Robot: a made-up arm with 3 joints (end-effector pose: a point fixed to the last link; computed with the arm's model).
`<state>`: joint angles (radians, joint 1 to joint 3).
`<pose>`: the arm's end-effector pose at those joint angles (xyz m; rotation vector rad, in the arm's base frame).
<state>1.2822 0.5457 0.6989</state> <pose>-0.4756 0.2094 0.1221 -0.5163 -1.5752 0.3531</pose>
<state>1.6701 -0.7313 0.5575</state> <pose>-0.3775 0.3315 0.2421 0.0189 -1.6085 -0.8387</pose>
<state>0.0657 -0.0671 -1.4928</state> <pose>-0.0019 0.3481 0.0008 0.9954 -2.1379 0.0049</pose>
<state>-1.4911 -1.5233 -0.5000</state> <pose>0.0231 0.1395 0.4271 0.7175 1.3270 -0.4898</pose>
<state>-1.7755 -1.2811 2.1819</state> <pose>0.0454 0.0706 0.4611 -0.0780 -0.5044 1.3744</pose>
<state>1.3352 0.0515 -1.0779</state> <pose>-0.4066 0.3081 0.0959 1.4070 -1.0475 -0.0838</pose>
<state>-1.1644 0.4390 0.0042</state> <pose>0.1399 0.1048 0.0339 -1.9948 -2.0008 -1.2269</pose>
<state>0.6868 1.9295 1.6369</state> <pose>-0.4999 0.2118 0.2261 -1.6231 -1.1031 1.7658</pose>
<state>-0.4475 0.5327 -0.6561</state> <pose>0.0072 0.2716 -0.0585 -0.5047 -2.0696 -0.5810</pose>
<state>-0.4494 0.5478 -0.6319</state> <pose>0.0042 0.2727 -0.0597 -0.5354 -2.0526 -0.5889</pose>
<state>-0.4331 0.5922 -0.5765</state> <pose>-0.0101 0.2795 -0.0641 -0.5874 -1.9939 -0.5944</pose>
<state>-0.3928 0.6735 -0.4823</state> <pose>-0.0400 0.2931 -0.0704 -0.6646 -1.8827 -0.5854</pose>
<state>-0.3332 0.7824 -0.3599</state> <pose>-0.0829 0.3099 -0.0742 -0.7579 -1.7346 -0.5459</pose>
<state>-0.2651 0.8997 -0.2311</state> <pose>-0.1314 0.3250 -0.0720 -0.8496 -1.5801 -0.4725</pose>
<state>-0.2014 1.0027 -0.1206</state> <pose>-0.1752 0.3349 -0.0645 -0.9214 -1.4507 -0.3837</pose>
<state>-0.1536 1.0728 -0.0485</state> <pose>-0.2060 0.3396 -0.0564 -0.9617 -1.3666 -0.3096</pose>
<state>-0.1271 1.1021 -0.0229</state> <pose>-0.2208 0.3409 -0.0518 -0.9685 -1.3320 -0.2722</pose>
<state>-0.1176 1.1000 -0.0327</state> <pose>-0.2232 0.3406 -0.0514 -0.9512 -1.3333 -0.2678</pose>
